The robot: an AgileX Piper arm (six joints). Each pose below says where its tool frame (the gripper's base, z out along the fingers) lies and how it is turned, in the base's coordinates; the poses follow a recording.
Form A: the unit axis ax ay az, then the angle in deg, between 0 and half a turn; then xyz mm.
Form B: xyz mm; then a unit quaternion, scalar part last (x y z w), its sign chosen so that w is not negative. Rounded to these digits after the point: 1 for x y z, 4 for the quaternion.
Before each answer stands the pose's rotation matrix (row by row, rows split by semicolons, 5 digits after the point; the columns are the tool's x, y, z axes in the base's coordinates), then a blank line. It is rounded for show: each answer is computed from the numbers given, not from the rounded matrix.
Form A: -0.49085, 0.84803, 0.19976, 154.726, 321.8, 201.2, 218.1
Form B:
-0.44547 -0.87796 0.17535; -0.70738 0.46520 0.53216; -0.54879 0.11302 -0.82829

321.8, 201.2, 218.1, -0.4790, 0.8275, 0.1949, 0.2188
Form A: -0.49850, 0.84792, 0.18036, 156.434, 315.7, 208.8, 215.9
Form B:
-0.44032 -0.88223 0.16668; -0.73802 0.46137 0.49241; -0.51132 0.09380 -0.85425

315.7, 208.8, 215.9, -0.4880, 0.8301, 0.1766, 0.2042
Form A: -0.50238, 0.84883, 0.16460, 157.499, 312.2, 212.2, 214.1
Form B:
-0.43831 -0.88341 0.16576; -0.75742 0.46231 0.46106; -0.48394 0.07654 -0.87175

312.2, 212.2, 214.1, -0.4927, 0.8325, 0.1614, 0.1951
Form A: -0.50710, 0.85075, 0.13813, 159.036, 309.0, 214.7, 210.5
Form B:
-0.43653 -0.88369 0.16893; -0.78485 0.46583 0.40868; -0.43984 0.04582 -0.89691

309.0, 214.7, 210.5, -0.4986, 0.8366, 0.1358, 0.1819
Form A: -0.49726, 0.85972, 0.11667, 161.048, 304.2, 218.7, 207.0
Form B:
-0.46466 -0.86973 0.16633; -0.79394 0.49238 0.35667; -0.39210 0.03367 -0.91931

304.2, 218.7, 207.0, -0.4905, 0.8480, 0.1151, 0.1646
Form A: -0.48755, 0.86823, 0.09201, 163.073, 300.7, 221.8, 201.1
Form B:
-0.49156 -0.85507 0.16501; -0.80149 0.51832 0.29826; -0.34056 0.01436 -0.94011

300.7, 221.8, 201.1, -0.4822, 0.8588, 0.0910, 0.1472
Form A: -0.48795, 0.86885, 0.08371, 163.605, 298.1, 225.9, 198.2
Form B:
-0.49283 -0.85430 0.16521; -0.80704 0.51976 0.28023; -0.32527 0.00478 -0.94561

298.1, 225.9, 198.2, -0.4830, 0.8600, 0.0829, 0.1426
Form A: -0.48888, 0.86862, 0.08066, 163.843, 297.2, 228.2, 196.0
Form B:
-0.49194 -0.85497 0.16440; -0.81008 0.51868 0.27340; -0.31902 0.00132 -0.94775

297.2, 228.2, 196.0, -0.4840, 0.8600, 0.0799, 0.1405
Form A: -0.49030, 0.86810, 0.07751, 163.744, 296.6, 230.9, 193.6
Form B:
-0.48884 -0.85594 0.16852; -0.81255 0.51705 0.26913; -0.31749 -0.00537 -0.94825

296.6, 230.9, 193.6, -0.4854, 0.8594, 0.0767, 0.1414
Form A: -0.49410, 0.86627, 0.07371, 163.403, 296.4, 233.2, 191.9
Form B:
-0.48024 -0.85928 0.17612; -0.81717 0.51126 0.26618; -0.31876 -0.01609 -0.94770

296.4, 233.2, 191.9, -0.4889, 0.8572, 0.0729, 0.1443
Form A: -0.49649, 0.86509, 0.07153, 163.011, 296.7, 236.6, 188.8
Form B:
-0.47411 -0.86117 0.18329; -0.81937 0.50774 0.26613; -0.32225 -0.02401 -0.94635

296.7, 236.6, 188.8, -0.4910, 0.8556, 0.0707, 0.1477
